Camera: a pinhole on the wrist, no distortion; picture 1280 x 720 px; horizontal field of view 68.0 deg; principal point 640.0 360.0 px. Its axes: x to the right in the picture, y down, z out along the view. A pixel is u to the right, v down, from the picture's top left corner.
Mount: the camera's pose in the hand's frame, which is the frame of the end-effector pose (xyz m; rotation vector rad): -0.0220 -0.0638 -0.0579 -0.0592 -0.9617 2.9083
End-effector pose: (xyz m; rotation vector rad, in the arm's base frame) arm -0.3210 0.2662 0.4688 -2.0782 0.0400 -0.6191
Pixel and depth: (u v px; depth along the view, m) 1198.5 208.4 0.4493
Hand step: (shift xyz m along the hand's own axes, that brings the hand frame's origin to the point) -0.3085 -0.2503 0.3423
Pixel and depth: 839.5 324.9 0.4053
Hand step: -0.1307 -0.2850 0.2753
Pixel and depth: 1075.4 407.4 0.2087
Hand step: -0.1308 -0.1878 0.1022
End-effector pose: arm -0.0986 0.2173 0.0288 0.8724 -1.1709 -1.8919
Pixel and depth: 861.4 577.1 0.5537
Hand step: -0.1923 -0.4827 0.3093
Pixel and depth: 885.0 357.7 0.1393
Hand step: -0.0663 -0.1431 0.0536
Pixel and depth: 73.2 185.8 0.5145
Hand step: 0.2586 -0.3200 0.4151
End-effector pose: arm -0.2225 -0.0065 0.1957 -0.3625 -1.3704 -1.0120
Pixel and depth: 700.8 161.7 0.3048
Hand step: -0.0561 -0.1921 0.2245
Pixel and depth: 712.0 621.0 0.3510
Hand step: -0.0759 -0.3471 0.1659
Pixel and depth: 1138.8 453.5 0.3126
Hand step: -0.2067 -0.2599 0.1726
